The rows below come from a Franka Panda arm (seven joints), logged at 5 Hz.
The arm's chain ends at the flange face. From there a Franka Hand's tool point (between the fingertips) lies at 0.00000 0.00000 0.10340 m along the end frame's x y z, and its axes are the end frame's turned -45 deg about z.
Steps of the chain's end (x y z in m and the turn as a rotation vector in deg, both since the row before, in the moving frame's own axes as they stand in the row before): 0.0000 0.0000 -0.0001 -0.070 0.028 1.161; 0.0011 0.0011 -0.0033 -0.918 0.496 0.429; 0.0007 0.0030 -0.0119 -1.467 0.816 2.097; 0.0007 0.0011 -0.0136 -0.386 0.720 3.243
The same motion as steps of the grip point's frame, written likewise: -0.0001 0.0001 -0.0001 -0.069 -0.030 1.161; -0.0005 0.0034 -0.0033 -1.000 -0.298 0.429; -0.0025 0.0055 -0.0119 -1.614 -0.460 2.097; 0.0001 0.0027 -0.0136 -0.782 0.236 3.243
